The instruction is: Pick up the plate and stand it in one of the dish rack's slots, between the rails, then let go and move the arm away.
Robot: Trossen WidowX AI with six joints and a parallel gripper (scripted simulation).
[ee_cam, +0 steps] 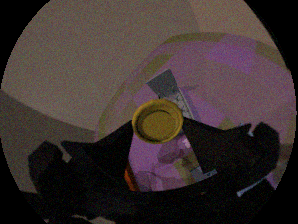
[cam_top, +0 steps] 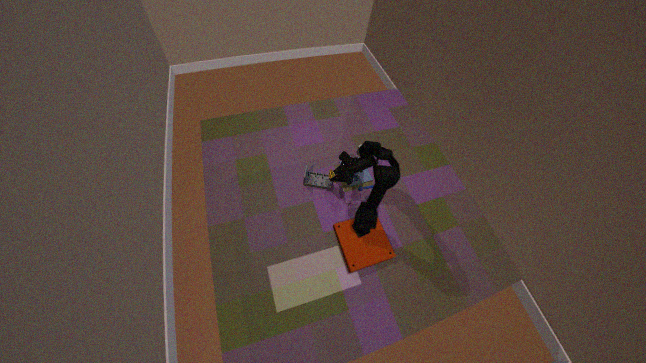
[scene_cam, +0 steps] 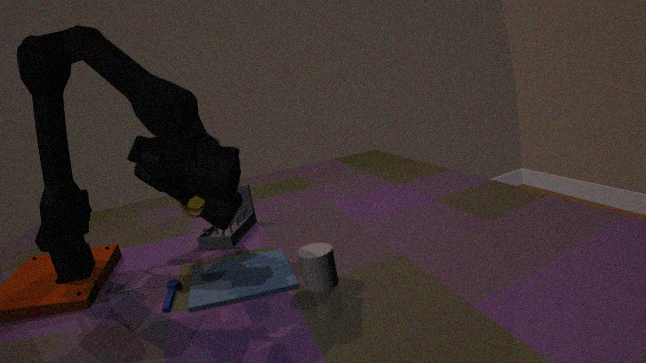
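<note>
Now: the grey dish rack 50 mm ahead of my gripper tip, 40 mm to the left of it and 70 mm below it. From my gripper tip the other things lie so: blue spoon: 80 mm behind, 160 mm to the right, 90 mm below; yellow plate: 10 mm to the right; blue mat: 20 mm ahead, 170 mm to the right, 90 mm below.
</note>
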